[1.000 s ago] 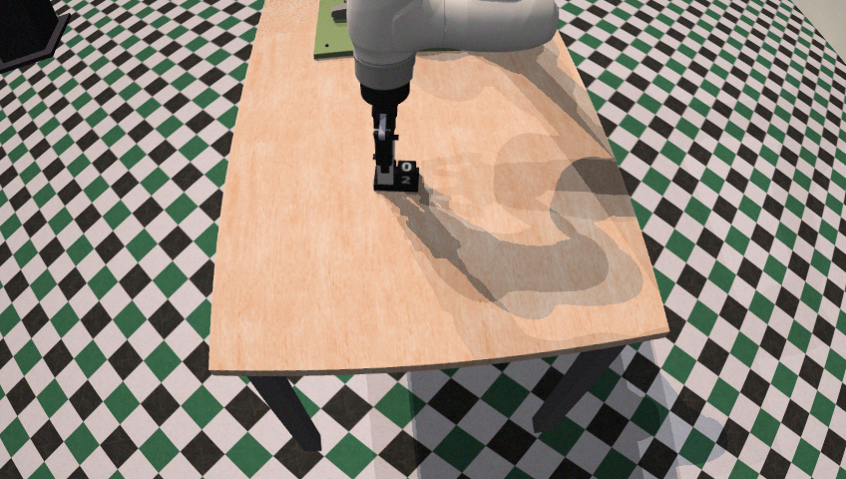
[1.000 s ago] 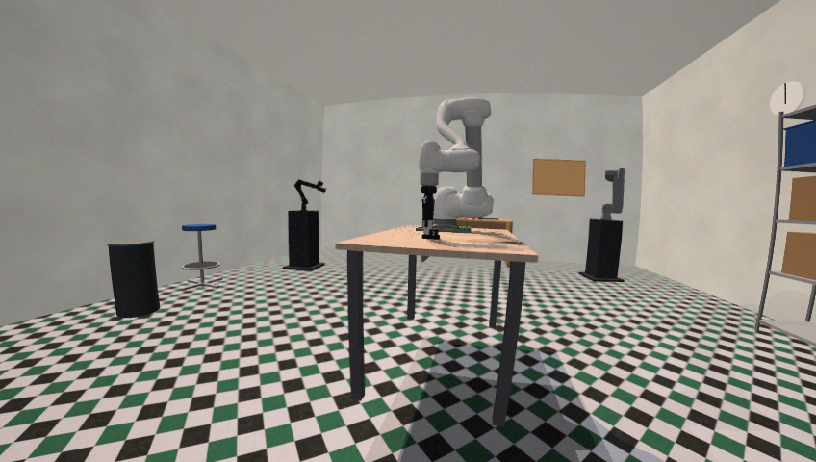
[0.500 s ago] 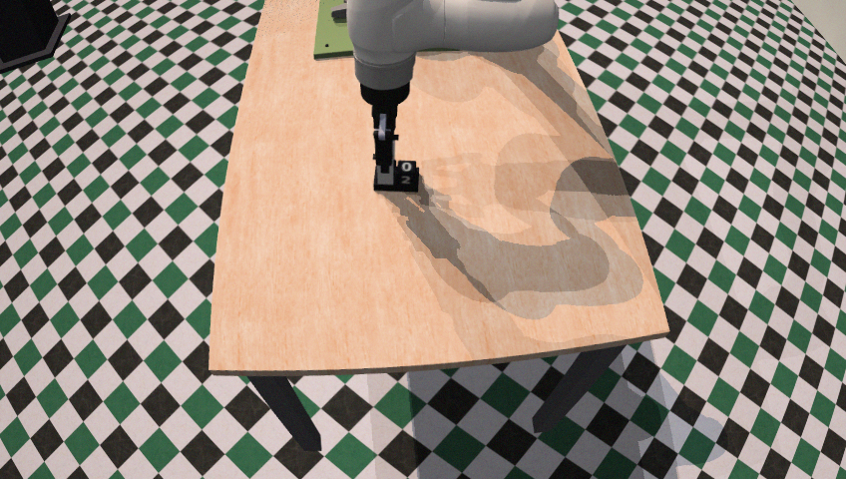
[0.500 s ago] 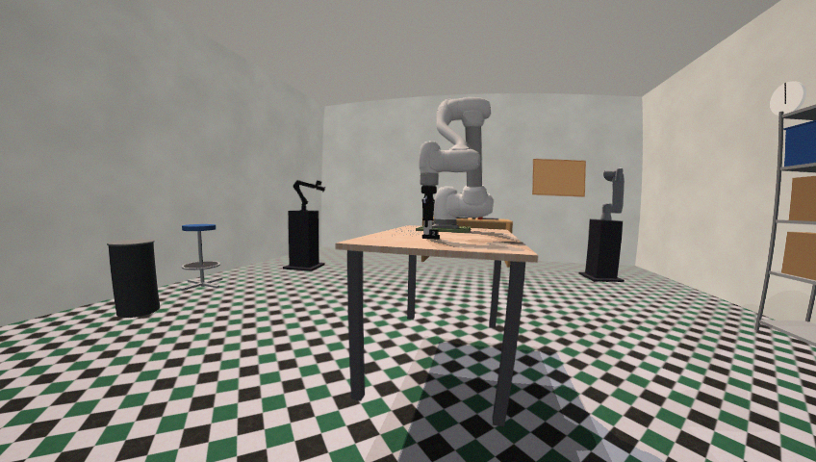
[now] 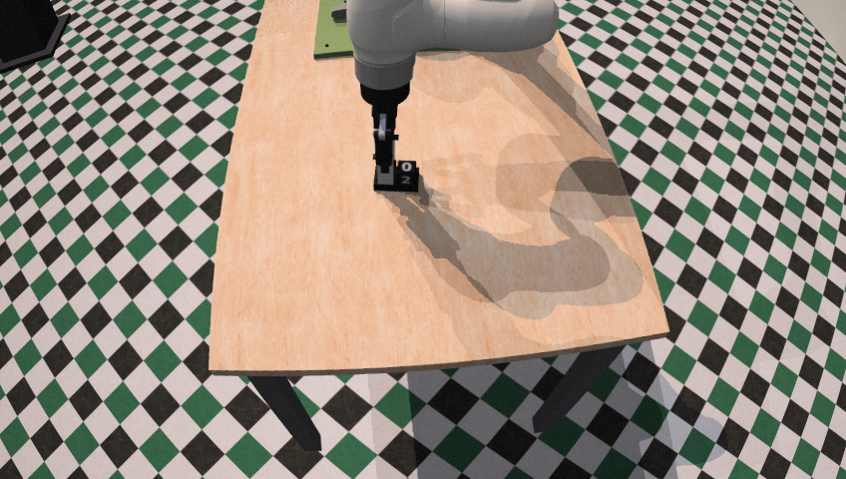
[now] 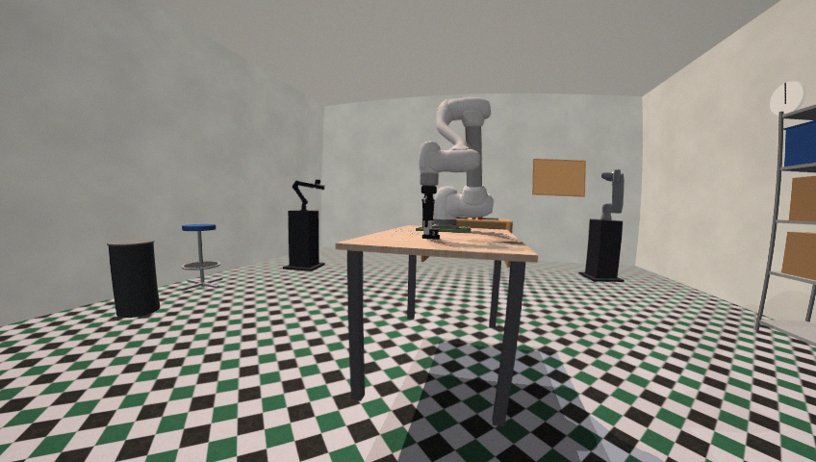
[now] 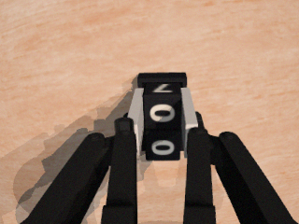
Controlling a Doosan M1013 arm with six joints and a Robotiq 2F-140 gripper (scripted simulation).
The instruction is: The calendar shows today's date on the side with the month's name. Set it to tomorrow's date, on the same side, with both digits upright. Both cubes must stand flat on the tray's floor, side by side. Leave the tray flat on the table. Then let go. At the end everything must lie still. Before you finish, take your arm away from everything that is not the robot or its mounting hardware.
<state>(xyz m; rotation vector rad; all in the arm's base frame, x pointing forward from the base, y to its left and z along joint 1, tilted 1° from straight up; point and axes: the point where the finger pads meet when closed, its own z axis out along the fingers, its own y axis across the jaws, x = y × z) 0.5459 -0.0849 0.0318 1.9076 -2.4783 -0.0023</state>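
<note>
Right now my hand is 1 cm short of the black cube, 3 cm to the right of it and 3 cm above it. Also, from my hand: black tray (2 cm to the left, 4 cm below).
</note>
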